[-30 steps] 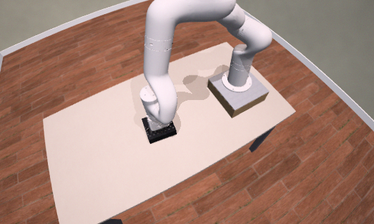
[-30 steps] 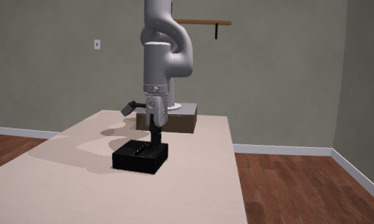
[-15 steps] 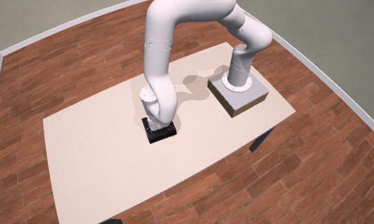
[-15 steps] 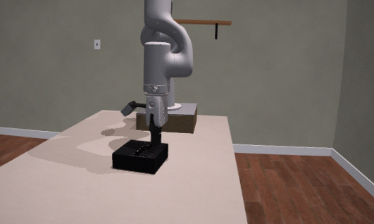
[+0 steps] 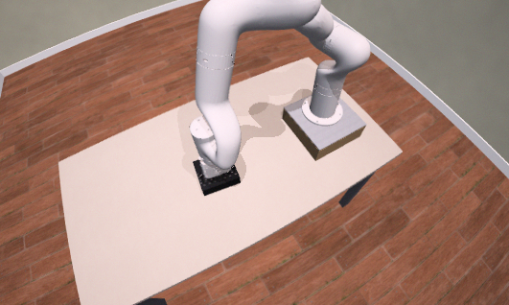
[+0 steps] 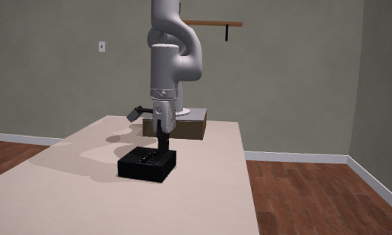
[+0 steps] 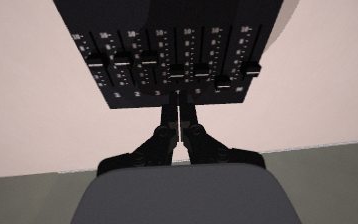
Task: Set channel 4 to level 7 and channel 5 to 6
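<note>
Now: hand 3 cm to the left of the channel 4 cap and 3 cm above it. The rest, counted from my hand: channel 6 cap 4 cm behind, 2 cm to the right, 3 cm below; then channel 5 cap 2 cm behind, 3 cm to the right, 3 cm below.
</note>
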